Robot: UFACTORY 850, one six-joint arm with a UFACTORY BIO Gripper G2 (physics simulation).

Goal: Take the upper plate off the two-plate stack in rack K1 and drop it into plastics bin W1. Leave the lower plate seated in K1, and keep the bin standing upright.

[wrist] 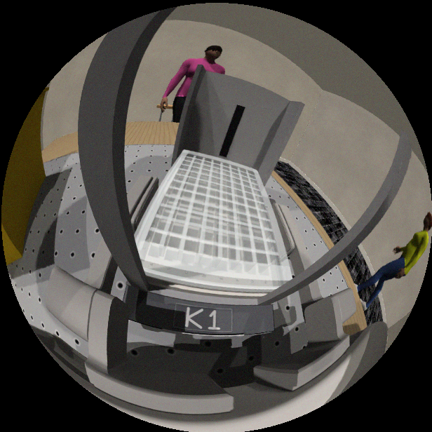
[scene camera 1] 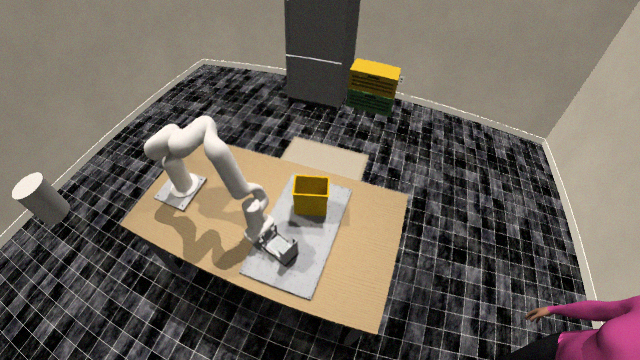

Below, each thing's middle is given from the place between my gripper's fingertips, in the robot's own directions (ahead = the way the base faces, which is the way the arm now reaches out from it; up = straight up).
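My gripper is right at the gridded plate (wrist: 210, 224). From my hand, the yellow plastics bin W1 (scene camera 1: 310, 193) is 1 cm behind and 5 cm above, and it sits 32 cm to the left.
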